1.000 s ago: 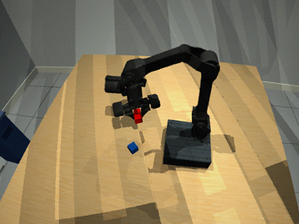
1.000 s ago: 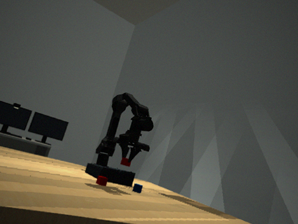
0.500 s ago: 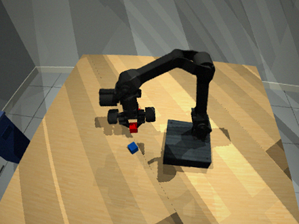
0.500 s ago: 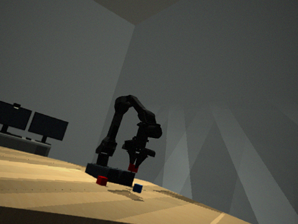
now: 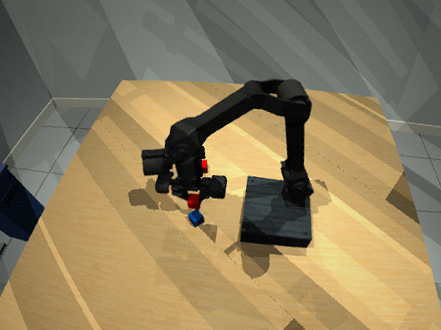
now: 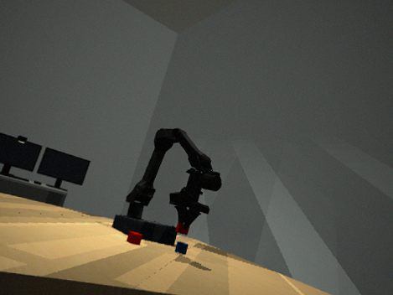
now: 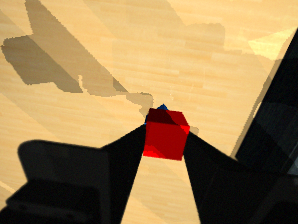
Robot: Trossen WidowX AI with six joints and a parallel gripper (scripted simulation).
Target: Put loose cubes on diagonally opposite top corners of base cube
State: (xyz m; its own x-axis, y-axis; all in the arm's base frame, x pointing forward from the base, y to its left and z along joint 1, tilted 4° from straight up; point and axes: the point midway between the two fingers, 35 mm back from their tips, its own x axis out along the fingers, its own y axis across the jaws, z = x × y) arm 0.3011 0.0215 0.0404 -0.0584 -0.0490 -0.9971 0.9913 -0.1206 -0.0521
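Now: the blue cube 20 mm to the left of my gripper tip and 70 mm below it.
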